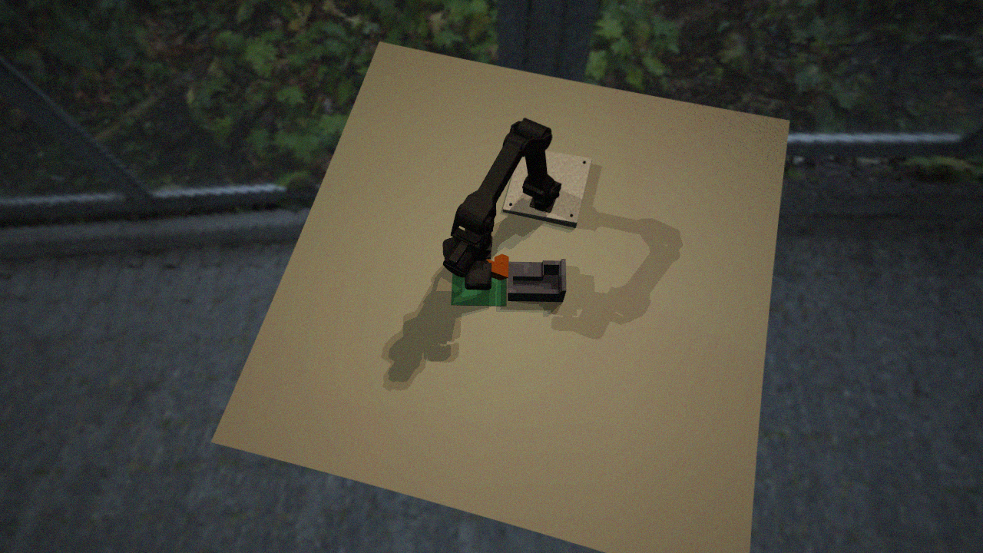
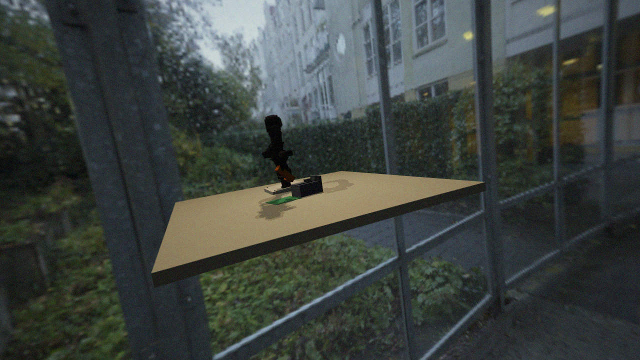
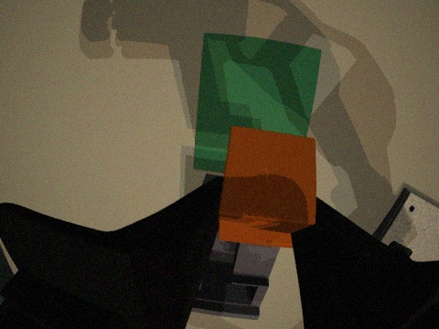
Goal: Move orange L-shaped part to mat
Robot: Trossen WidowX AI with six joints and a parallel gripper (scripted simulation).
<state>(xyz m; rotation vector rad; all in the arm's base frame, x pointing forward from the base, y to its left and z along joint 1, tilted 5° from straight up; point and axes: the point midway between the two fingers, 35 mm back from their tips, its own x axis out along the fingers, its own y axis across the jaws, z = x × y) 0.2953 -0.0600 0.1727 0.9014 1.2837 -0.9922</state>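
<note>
Now: the green mat 1 cm to the right of my gripper tip and 17 cm below it. Round my gripper tip: orange L-shaped part (2 cm behind, 3 cm to the left, 3 cm below).
</note>
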